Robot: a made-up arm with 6 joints. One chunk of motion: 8 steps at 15 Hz.
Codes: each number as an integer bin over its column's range. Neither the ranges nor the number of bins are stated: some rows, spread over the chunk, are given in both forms.
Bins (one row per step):
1: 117 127 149 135 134 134
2: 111 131 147 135 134 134
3: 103 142 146 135 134 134
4: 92 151 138 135 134 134
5: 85 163 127 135 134 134
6: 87 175 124 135 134 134
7: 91 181 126 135 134 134
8: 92 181 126 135 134 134
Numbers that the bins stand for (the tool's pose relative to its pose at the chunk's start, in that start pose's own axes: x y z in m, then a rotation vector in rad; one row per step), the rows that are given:
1: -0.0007 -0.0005 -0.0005 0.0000 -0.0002 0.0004
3: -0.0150 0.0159 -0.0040 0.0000 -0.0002 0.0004
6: -0.0313 0.0522 -0.0290 0.0000 -0.0002 0.0004
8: -0.0262 0.0587 -0.0267 0.0000 -0.0002 0.0004
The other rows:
2: -0.0068 0.0038 -0.0028 0.0000 -0.0002 0.0004
4: -0.0262 0.0258 -0.0131 0.0000 -0.0002 0.0004
5: -0.0333 0.0390 -0.0256 0.0000 -0.0002 0.0004
7: -0.0272 0.0587 -0.0267 0.0000 -0.0002 0.0004

